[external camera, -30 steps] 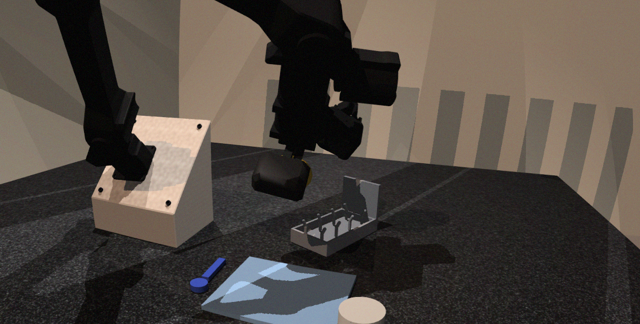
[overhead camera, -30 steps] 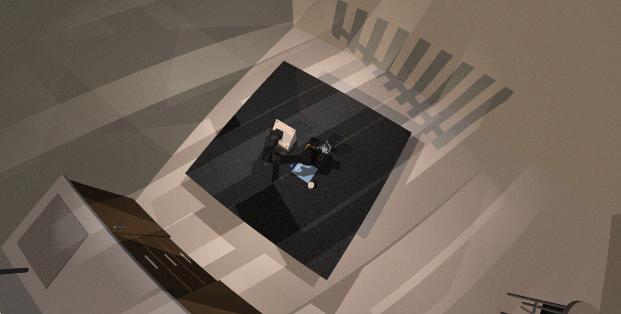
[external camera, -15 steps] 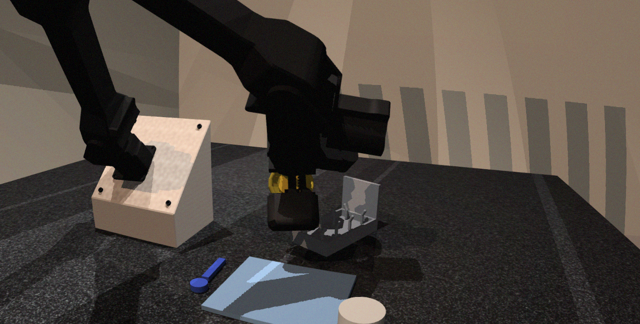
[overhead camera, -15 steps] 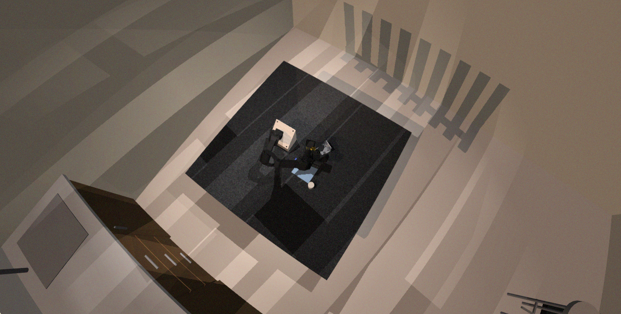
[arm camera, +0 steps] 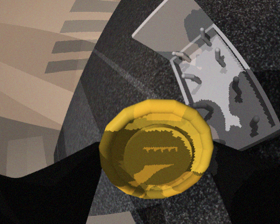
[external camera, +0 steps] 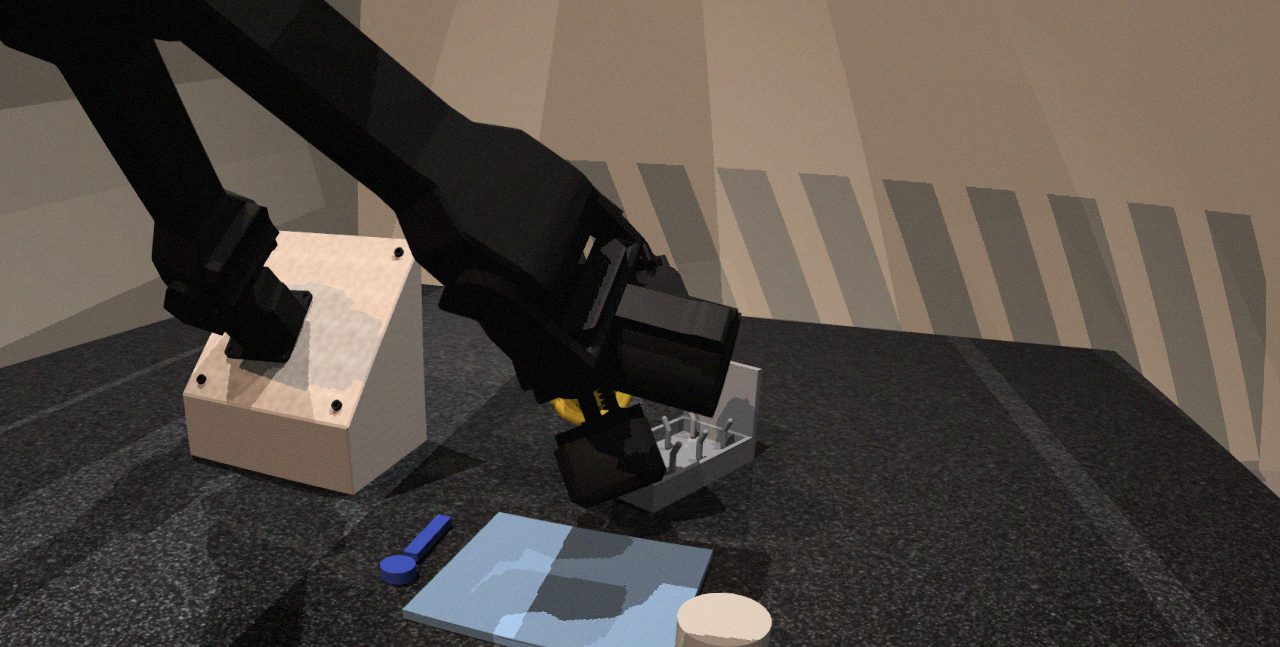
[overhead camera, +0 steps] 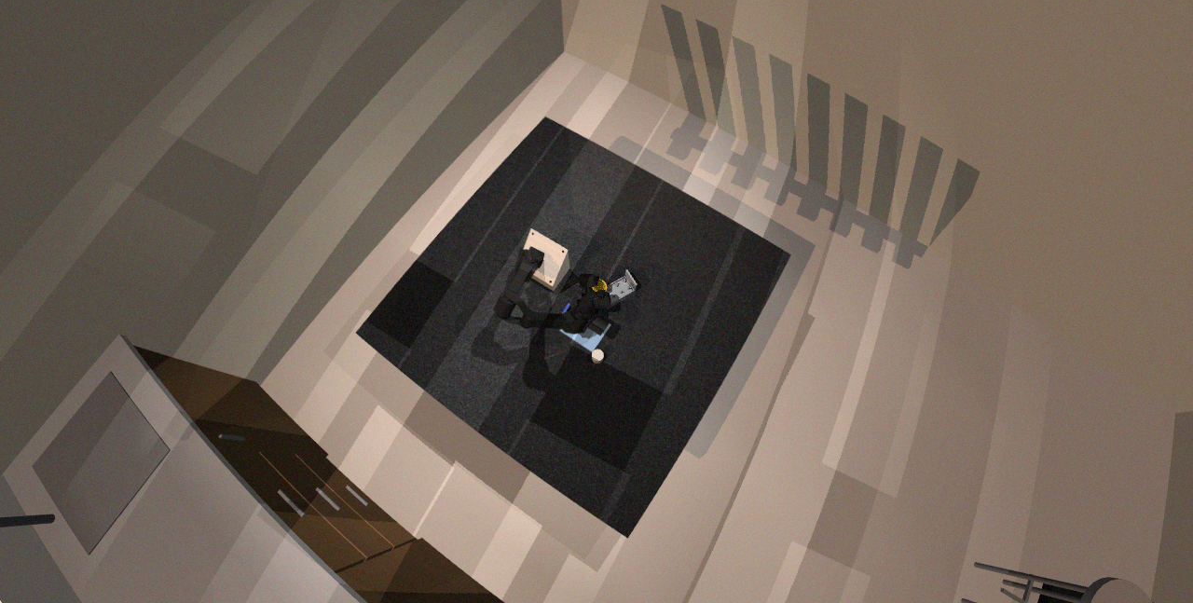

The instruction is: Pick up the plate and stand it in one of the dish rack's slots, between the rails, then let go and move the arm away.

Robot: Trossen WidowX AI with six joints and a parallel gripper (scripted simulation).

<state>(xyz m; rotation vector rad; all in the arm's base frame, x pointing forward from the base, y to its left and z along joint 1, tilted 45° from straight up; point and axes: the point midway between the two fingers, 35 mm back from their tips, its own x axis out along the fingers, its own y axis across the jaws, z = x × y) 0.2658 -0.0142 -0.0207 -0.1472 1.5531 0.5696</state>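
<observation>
Now: gripper tip 60 mm short of the grey dish rack, 50 mm above it and 30 mm to the right of it. Round my gripper tip: blue spoon: 150 mm to the right, 80 mm behind, 70 mm below; then light blue mat: 160 mm to the right, 70 mm below, 30 mm ahead; then yellow plate: 10 mm to the right.
</observation>
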